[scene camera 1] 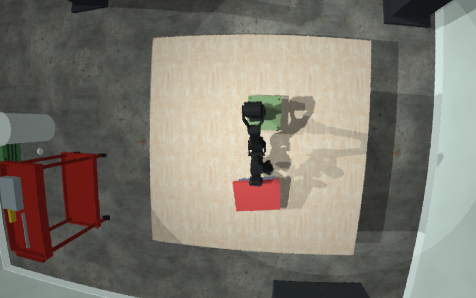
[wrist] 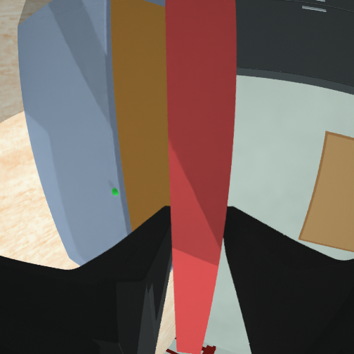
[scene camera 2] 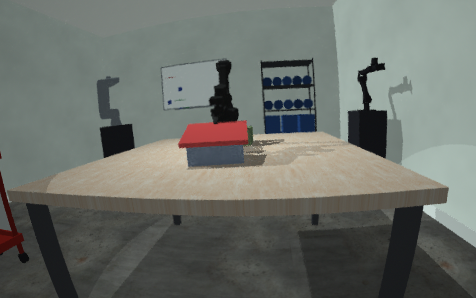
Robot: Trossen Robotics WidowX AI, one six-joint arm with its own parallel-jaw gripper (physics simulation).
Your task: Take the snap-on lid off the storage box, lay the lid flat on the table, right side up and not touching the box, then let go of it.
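Observation:
The red lid (scene camera 1: 257, 197) (scene camera 2: 214, 135) (wrist: 200, 125) is tilted on the blue-grey storage box (scene camera 1: 242, 179) (scene camera 2: 215, 156) (wrist: 65, 130). Its edge on the arm's side is raised; its opposite edge is low at the box's front rim. In the wrist view a brown strip of the box's inside shows between the box wall and the lid. My gripper (scene camera 1: 255, 183) (scene camera 2: 218, 121) (wrist: 198, 215) is shut on the raised edge of the lid, one finger on each face. The box stands on the wooden table (scene camera 1: 200, 150) (scene camera 2: 320, 175). Whether the low edge touches the rim is hard to tell.
The green base plate (scene camera 1: 272, 122) of the arm lies farther back on the table, behind the box. A red cart (scene camera 1: 46, 210) stands on the floor to the left. A shelf rack (scene camera 2: 285, 64) and a second black arm (scene camera 2: 366, 90) on a pedestal stand beyond the table.

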